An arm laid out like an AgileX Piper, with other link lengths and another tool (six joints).
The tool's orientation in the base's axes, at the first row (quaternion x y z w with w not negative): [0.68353, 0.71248, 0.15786, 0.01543]
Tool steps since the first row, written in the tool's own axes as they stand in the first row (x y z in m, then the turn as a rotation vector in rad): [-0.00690, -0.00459, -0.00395, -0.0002, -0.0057, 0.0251]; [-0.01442, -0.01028, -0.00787, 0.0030, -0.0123, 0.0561]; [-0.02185, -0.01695, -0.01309, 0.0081, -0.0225, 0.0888]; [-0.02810, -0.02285, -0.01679, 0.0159, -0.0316, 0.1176]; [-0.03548, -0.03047, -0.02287, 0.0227, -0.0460, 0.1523]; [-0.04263, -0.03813, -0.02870, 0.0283, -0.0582, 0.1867]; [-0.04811, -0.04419, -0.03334, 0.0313, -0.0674, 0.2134]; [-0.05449, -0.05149, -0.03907, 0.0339, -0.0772, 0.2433]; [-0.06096, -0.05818, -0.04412, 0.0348, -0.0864, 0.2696]
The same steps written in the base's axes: [-0.00494, -0.00763, 0.00128, 0.0005, 0.0048, -0.0253]; [-0.01090, -0.01588, 0.00215, 0.0012, 0.0142, -0.0557]; [-0.01812, -0.02432, 0.00403, -0.0012, 0.0257, -0.0883]; [-0.02431, -0.03129, 0.00488, -0.0037, 0.0390, -0.1164]; [-0.03266, -0.03987, 0.00735, -0.0098, 0.0525, -0.1516]; [-0.04100, -0.04818, 0.00961, -0.0139, 0.0648, -0.1861]; [-0.04762, -0.05459, 0.01147, -0.0166, 0.0731, -0.2132]; [-0.05564, -0.06211, 0.01387, -0.0192, 0.0816, -0.2435]; [-0.06291, -0.06958, 0.01577, -0.0219, 0.0877, -0.2705]
